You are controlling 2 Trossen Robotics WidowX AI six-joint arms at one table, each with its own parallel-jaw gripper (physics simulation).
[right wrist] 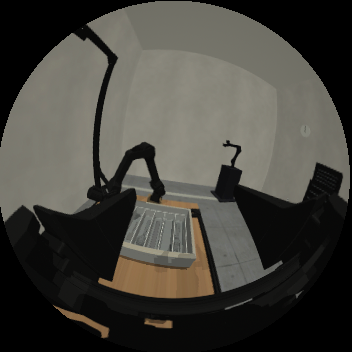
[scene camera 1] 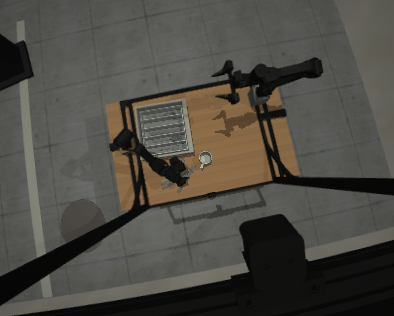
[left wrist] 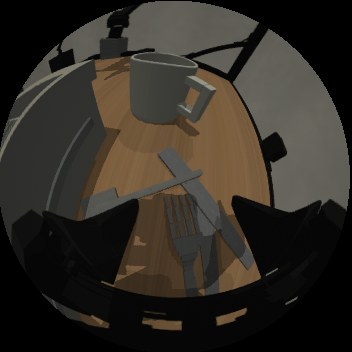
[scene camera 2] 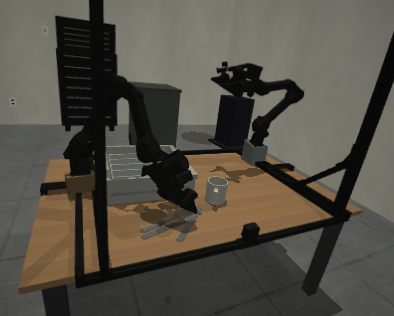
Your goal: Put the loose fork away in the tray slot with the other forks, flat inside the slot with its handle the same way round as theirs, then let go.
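The loose fork [left wrist: 186, 244] lies on the table in the left wrist view, tines pointing up the picture, among other loose utensils. My left gripper [left wrist: 185, 202] [scene camera 2: 196, 211] is open and empty, low over the pile, with the fork's head between its fingers' lines and its handle end hidden by the gripper body. The slotted tray [scene camera 1: 189, 125] [scene camera 2: 145, 191] [left wrist: 37, 150] [right wrist: 160, 256] stands beside the pile. Its slots hold utensils, too small to tell which slot has the forks. My right gripper [scene camera 1: 215, 86] [right wrist: 186, 191] is open and empty, high above the table's far side.
A flat knife-like utensil [left wrist: 227, 237] slants close to the fork's right side. A thin utensil [left wrist: 150, 189] crosses over it, towards the tray wall. Another handle [left wrist: 210, 267] lies right beside the fork. A mug [scene camera 1: 205, 158] [scene camera 2: 216, 191] [left wrist: 157, 90] stands beyond the pile. Black frame bars edge the table.
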